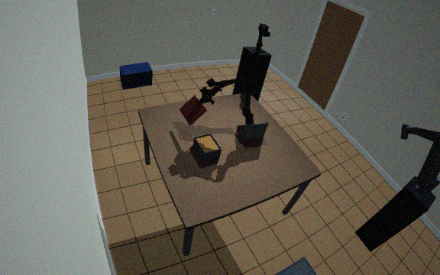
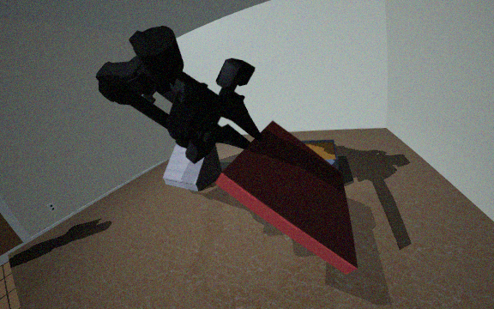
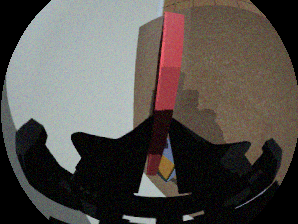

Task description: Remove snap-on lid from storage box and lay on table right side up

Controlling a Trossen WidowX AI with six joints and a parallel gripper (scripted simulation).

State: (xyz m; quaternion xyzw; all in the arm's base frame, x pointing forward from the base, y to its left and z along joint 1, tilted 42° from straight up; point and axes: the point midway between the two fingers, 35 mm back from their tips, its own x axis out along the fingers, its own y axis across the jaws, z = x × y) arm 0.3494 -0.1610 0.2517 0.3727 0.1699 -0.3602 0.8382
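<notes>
Right now my gripper tip is 70 mm short of the red lid and 50 mm above it. The rest, counted from my gripper tip: storage box (60 mm ahead, 340 mm to the left, 180 mm below).
</notes>
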